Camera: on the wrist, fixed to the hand. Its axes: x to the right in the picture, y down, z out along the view.
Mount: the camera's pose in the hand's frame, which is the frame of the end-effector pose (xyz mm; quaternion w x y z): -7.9 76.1 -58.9 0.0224 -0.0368 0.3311 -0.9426
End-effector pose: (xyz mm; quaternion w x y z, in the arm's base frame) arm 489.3 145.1 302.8 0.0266 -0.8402 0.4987 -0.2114
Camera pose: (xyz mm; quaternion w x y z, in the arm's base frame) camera 400.6 123.5 334.3 0.3947 0.4199 0.7642 0.2896
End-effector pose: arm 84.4 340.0 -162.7 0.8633 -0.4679 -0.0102 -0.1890
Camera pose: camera 93.2 332.0 -258.5 0.1727 -0.0299 0.1485 0.9733
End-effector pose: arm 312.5 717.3 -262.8 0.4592 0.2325 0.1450 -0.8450
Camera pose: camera 395.7 709.1 -311.1 0.8257 -0.1314 -0.4055 0.3695
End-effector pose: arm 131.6 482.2 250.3 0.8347 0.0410 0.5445 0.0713
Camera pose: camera 68.9 555.4 244.8 0.0929 0.5667 -0.3246 0.7516
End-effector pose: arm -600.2 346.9 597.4 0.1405 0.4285 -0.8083 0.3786
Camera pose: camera -662.1 421.0 595.3 0.6434 0.6410 0.4184 -0.0118
